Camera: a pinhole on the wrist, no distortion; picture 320 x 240 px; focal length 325.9 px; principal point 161.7 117.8 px. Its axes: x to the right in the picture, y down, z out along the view. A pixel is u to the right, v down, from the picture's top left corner.
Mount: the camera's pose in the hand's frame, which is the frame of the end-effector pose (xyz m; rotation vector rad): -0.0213 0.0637 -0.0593 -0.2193 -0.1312 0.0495
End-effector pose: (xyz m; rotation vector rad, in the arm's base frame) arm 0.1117 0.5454 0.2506 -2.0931 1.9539 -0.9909
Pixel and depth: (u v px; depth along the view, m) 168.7 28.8 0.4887
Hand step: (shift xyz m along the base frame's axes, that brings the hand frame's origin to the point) 0.2021 -0.0921 -0.3933
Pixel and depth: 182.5 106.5 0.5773
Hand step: 0.1234 -0.1451 -0.5047
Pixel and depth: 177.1 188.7 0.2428
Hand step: -0.0546 -0.0432 -0.2295
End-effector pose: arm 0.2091 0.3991 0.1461 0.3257 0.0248 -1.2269
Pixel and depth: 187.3 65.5 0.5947
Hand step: -0.0092 -0.0624 0.5510
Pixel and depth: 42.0 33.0 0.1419
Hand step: 0.0072 0.0792 0.1061
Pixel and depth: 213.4 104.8 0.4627
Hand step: 0.0721 -0.0498 0.4195
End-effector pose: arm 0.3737 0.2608 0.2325 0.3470 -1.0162 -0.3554
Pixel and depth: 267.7 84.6 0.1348
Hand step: -0.0567 0.0617 0.0777
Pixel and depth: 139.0 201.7 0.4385
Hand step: -0.3136 0.2480 0.1921
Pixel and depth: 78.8 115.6 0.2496
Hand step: -0.1942 0.1310 0.0439
